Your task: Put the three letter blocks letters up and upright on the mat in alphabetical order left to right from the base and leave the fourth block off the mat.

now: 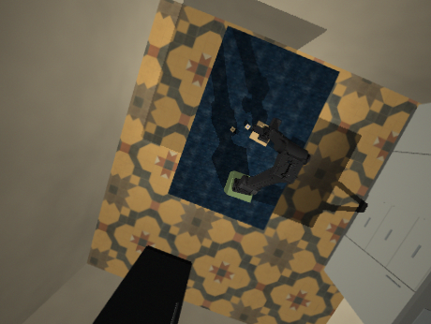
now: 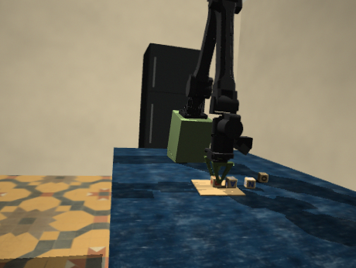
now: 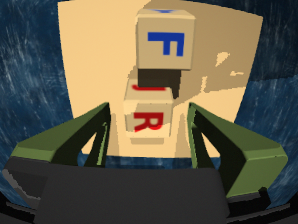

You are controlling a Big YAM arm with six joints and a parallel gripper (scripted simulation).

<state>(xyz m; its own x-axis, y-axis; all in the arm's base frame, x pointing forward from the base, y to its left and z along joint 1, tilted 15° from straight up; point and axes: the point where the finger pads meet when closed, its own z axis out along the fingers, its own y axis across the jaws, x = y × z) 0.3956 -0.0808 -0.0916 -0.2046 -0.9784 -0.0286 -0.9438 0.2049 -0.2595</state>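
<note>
My gripper is now 3 cm above the tan mat and 1 cm short of it.
</note>
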